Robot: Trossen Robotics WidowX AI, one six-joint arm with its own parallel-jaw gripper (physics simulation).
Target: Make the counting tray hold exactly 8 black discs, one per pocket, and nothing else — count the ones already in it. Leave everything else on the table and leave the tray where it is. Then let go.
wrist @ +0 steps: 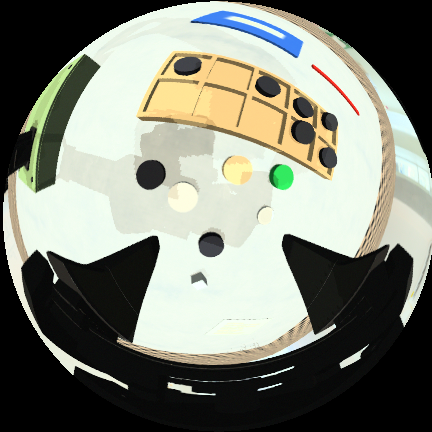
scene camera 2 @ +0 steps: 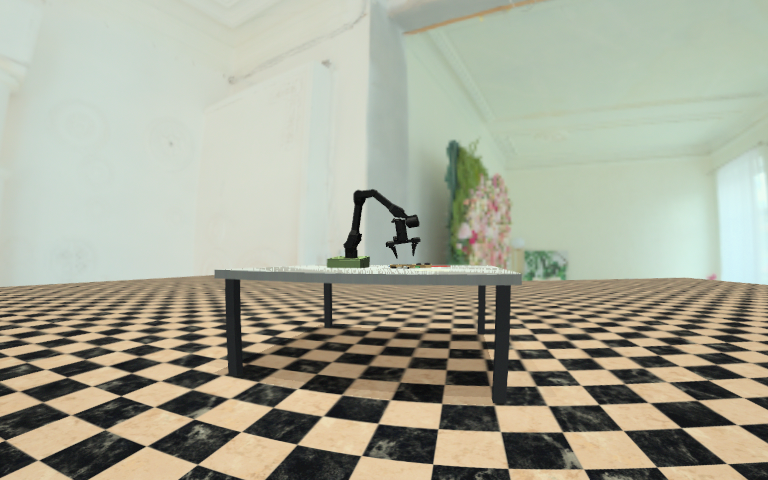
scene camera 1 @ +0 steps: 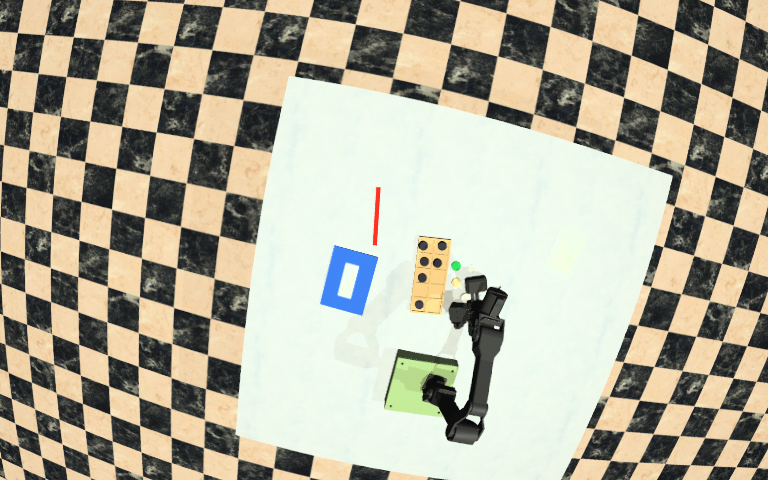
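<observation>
The wooden counting tray [scene camera 1: 435,290] [wrist: 170,101] has two rows of pockets. Both pockets at the two columns farthest from the green block hold black discs. The middle column and the column nearest the block each hold one, in the row towards the blue frame. The other pockets are empty. Two loose black discs lie on the table in the wrist view: one [wrist: 150,174] beside the tray's near end, another [wrist: 211,244] farther out, between the fingertips in that view. My gripper [scene camera 1: 465,297] [scene camera 2: 404,256] [wrist: 221,241] is open and empty, above the table beside the tray.
Near the tray lie a green disc [scene camera 1: 455,265] [wrist: 281,177], a yellow disc [scene camera 1: 456,281] [wrist: 237,170], a cream disc [wrist: 183,197], a small cream disc [wrist: 265,215] and a small grey-white piece [wrist: 199,279]. Beyond are a blue frame [scene camera 1: 363,283] and red stick [scene camera 1: 376,216].
</observation>
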